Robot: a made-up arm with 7 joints.
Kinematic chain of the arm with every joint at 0, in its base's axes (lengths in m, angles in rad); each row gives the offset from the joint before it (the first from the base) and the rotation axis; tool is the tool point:
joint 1: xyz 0 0 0.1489 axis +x
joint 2: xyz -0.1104 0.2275 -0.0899 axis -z
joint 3: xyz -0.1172 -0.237 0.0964 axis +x
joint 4: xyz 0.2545 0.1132 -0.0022 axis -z
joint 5: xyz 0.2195 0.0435 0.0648 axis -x
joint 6: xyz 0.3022 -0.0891 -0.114 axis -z
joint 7: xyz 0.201 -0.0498 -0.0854 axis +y
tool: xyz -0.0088 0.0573 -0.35
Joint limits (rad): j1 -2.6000..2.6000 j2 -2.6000..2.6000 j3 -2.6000..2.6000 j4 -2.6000..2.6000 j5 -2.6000..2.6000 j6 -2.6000..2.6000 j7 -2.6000..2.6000
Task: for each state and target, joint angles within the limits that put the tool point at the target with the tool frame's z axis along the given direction. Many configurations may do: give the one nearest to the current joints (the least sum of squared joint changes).
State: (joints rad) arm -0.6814 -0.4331 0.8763 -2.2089 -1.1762 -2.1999 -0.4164
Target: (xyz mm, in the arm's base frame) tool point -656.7 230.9 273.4 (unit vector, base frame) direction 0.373 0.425 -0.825
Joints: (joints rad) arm -1.2641 -0.8774 0.2232 -1.8149 -1.6679 -1.1221 0.2035
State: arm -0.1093 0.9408 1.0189 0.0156 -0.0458 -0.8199 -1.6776
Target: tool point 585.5 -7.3 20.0 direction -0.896 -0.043 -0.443
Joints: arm 0.2920 0.6117 1.6202 0.8862 0.5249 -1.4591 -1.3548
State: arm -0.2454 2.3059 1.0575 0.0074 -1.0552 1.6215 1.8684
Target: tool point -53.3 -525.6 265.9 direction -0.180 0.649 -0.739
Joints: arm 0.2233 1.7391 0.6509 -0.1744 -0.8768 2.1636 1.4177
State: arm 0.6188 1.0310 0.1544 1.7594 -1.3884 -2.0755 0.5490
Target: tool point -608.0 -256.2 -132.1 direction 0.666 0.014 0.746
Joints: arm 0.4035 0.4891 -0.1505 2.4781 -1.1556 -2.3460 1.1613
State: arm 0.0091 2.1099 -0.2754 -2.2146 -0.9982 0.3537 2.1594
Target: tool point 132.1 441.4 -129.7 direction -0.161 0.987 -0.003
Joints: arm 0.0782 2.1318 -0.7318 -2.6000 -1.3315 0.6354 2.6000
